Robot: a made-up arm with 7 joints. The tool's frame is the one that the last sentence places.
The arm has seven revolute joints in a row. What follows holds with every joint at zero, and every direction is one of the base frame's.
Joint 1 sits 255.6 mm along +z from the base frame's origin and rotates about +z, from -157.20 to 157.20 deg.
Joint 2 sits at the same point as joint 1 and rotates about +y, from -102.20 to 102.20 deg.
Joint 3 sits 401.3 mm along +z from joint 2 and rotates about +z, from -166.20 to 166.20 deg.
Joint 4 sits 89.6 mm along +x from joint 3 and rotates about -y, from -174.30 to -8.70 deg.
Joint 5 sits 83.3 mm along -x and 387.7 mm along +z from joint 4 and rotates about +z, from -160.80 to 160.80 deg.
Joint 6 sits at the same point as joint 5 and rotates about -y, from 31.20 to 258.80 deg.
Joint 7 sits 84.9 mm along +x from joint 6 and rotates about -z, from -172.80 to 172.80 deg.
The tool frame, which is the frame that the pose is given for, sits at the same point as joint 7; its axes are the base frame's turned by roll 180.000, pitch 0.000 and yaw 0.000 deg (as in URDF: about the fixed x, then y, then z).
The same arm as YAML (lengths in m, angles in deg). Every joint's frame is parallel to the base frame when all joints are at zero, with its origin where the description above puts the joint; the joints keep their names.
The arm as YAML. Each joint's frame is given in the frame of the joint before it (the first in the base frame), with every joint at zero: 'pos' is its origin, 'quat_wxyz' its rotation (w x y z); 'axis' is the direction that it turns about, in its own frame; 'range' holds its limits. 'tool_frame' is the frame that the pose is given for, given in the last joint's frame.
length_unit: m
angle_unit: deg
joints:
  - joint: joint 1
    pos: [0.0, 0.0, 0.2556]
    quat_wxyz: [1.0, 0.0, 0.0, 0.0]
    axis: [0.0, 0.0, 1.0]
    range: [-157.2, 157.2]
  - joint: joint 2
    pos: [0.0, 0.0, 0.0]
    quat_wxyz: [1.0, 0.0, 0.0, 0.0]
    axis: [0.0, 1.0, 0.0]
    range: [-102.2, 102.2]
  - joint: joint 3
    pos: [0.0, 0.0, 0.4013]
    quat_wxyz: [1.0, 0.0, 0.0, 0.0]
    axis: [0.0, 0.0, 1.0]
    range: [-166.2, 166.2]
  - joint: joint 4
    pos: [0.0896, 0.0, 0.0]
    quat_wxyz: [1.0, 0.0, 0.0, 0.0]
    axis: [0.0, -1.0, 0.0]
    range: [-174.3, -8.7]
  - joint: joint 5
    pos: [-0.0833, 0.0, 0.3877]
    quat_wxyz: [1.0, 0.0, 0.0, 0.0]
    axis: [0.0, 0.0, 1.0]
    range: [-160.8, 160.8]
  - joint: joint 6
    pos: [0.0, 0.0, 0.0]
    quat_wxyz: [1.0, 0.0, 0.0, 0.0]
    axis: [0.0, -1.0, 0.0]
    range: [31.2, 258.8]
  - joint: joint 7
    pos: [0.0849, 0.0, 0.0]
    quat_wxyz: [1.0, 0.0, 0.0, 0.0]
    axis: [0.0, 0.0, -1.0]
    range: [-172.8, 172.8]
tool_frame:
  pos: [0.0, 0.0, 0.0]
  quat_wxyz: [0.0, 1.0, 0.0, 0.0]

